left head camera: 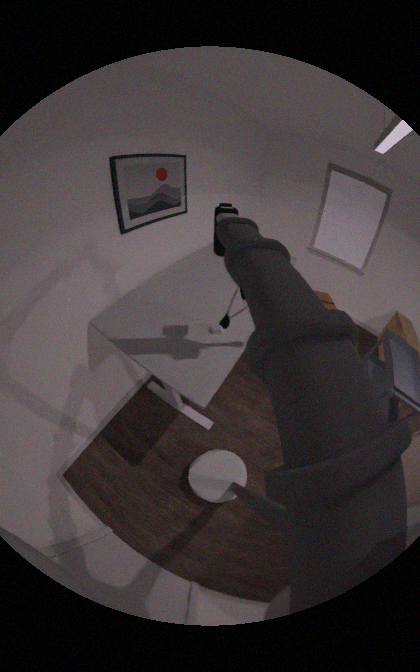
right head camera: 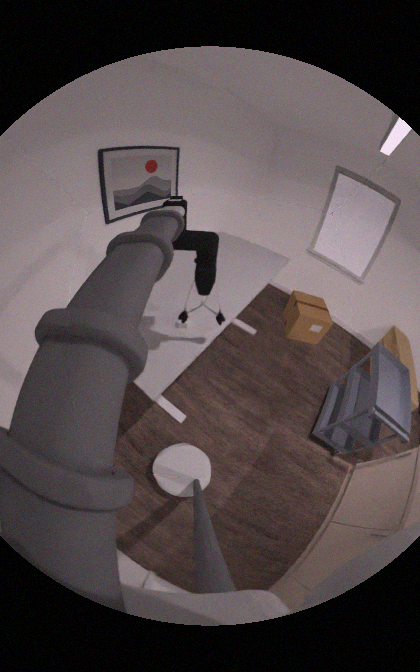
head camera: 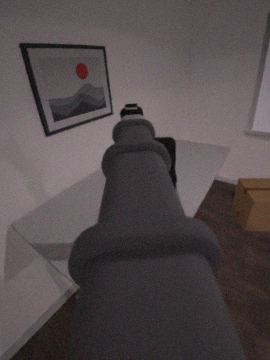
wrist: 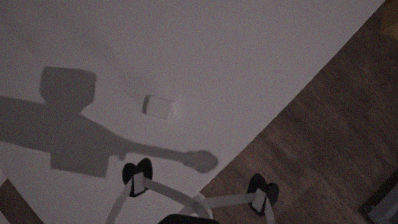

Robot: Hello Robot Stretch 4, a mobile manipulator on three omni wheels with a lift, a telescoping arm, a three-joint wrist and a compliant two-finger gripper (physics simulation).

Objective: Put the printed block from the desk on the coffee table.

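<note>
The printed block is small and whitish and lies on the white desk. My gripper is open, with nothing between its fingertips. It hangs above the desk near its long edge; in the wrist view the block is up and left of the fingertips, outside the gap. In the left head view the arm hides part of the gripper. A low round white table, apparently the coffee table, stands on the floor in front of the desk.
Cardboard box stands on the floor right of the desk. A grey-blue cart and beige cabinets are farther right. A framed picture hangs on the wall behind the desk. The arm's shadow falls across the desk.
</note>
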